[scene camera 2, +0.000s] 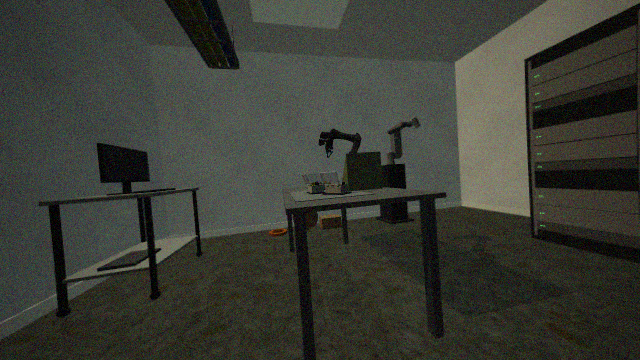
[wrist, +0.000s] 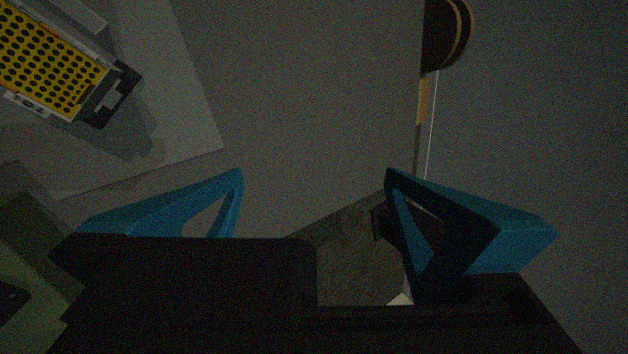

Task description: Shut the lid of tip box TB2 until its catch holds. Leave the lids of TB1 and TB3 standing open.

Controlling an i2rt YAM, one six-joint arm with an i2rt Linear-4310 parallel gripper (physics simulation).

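Places are measured from the arm's base along level axes (x right, y down, z ahead), in centimetres.
Pixels of known places: gripper, fingertip midpoint: (scene camera 2: 327, 155) (wrist: 313, 175); arm's base, link origin: (scene camera 2: 357, 167).
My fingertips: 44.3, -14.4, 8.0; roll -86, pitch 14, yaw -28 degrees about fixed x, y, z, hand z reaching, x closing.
Ahead of a thing's pixels: the offset from my fingertips to its middle, as dx, dy, dz. "*": to the spot under its first point. Level surfaces: height alone.
My gripper (scene camera 2: 328, 153) (wrist: 313, 175) is open, its blue fingers wide apart and nothing between them. It hangs high above the table, above and behind the tip boxes in the scene view. One tip box @[-19.6, +24.8, +15.1] (wrist: 47, 62) shows in part at the upper left of the wrist view, with a yellow perforated rack, a dark end and a label too blurred to read surely. In the scene view, two box bodies @[* -47.9, +27.6, +27.6] (scene camera 2: 316, 188) @[* -66.1, +27.4, +20.5] (scene camera 2: 335, 188) stand close together, with clear lids @[* -14.0, +20.0, +20.8] (scene camera 2: 312, 177) @[* -67.5, +20.3, +23.8] (scene camera 2: 330, 177) raised. Which is TB2 cannot be told, and a third box cannot be made out.
The boxes stand on a pale mat @[dy +31.3] (scene camera 2: 305, 197) (wrist: 192, 127) on the table @[dy +31.6] (scene camera 2: 370, 198). A green block (scene camera 2: 363, 170) (wrist: 30, 275) stands by the arm's base. Another arm (scene camera 2: 396, 140) stands behind on a dark pedestal (scene camera 2: 394, 192). A monitor desk (scene camera 2: 120, 196) is at the left.
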